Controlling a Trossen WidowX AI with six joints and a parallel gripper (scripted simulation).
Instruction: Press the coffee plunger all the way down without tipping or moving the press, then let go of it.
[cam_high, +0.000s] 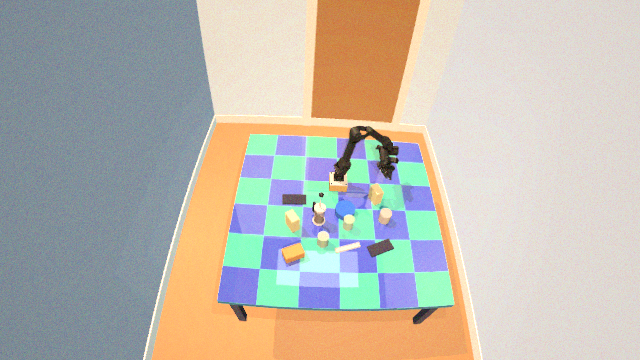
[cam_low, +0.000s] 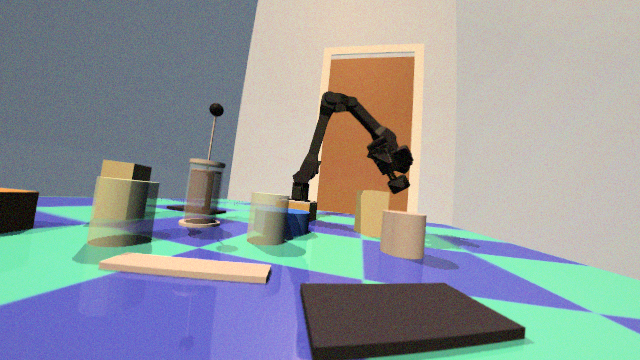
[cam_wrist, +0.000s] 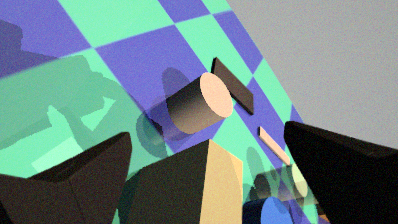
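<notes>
Right now the coffee press is 19 cm ahead of my gripper tip, 43 cm to the right of it and 4 cm below it. Also, from my gripper tip: blue cylinder: 14 cm ahead, 26 cm to the right, 14 cm below; orange box: 45 cm ahead, 56 cm to the right, 14 cm below.
</notes>
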